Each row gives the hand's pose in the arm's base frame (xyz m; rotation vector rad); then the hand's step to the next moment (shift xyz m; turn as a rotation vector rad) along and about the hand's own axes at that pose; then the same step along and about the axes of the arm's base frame.
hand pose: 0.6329 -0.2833 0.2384 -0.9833 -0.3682 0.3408
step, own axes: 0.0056 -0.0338 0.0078 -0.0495 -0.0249 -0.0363
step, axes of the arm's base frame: 0.0053 -0.0091 0.0335 -0.0248 -0.0613 -0.0043
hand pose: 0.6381 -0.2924 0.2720 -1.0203 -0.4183 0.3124
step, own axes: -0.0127 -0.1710 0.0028 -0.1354 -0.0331 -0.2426
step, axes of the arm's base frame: -0.0027 -0.0873 0.1476 -0.0017 -0.2583 -0.1075
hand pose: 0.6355 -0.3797 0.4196 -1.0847 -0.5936 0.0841
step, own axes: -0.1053 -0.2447 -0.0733 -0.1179 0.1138 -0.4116
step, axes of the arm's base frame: -0.1060 -0.2131 0.1403 0.1285 -0.3179 -0.2806
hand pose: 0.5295 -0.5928 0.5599 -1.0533 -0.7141 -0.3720
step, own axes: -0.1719 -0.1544 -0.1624 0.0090 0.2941 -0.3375
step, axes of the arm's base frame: -0.1585 -0.2241 -0.0666 0.3012 -0.1623 -0.2888
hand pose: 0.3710 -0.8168 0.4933 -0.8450 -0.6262 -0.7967
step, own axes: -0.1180 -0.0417 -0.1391 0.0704 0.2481 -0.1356
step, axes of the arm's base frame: -0.0761 -0.0916 -0.1443 0.2639 -0.0347 -0.1185
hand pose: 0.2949 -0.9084 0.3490 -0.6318 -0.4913 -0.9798
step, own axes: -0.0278 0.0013 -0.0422 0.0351 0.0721 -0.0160
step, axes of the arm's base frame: -0.0079 -0.0117 -0.0486 0.0813 -0.0029 -0.0082
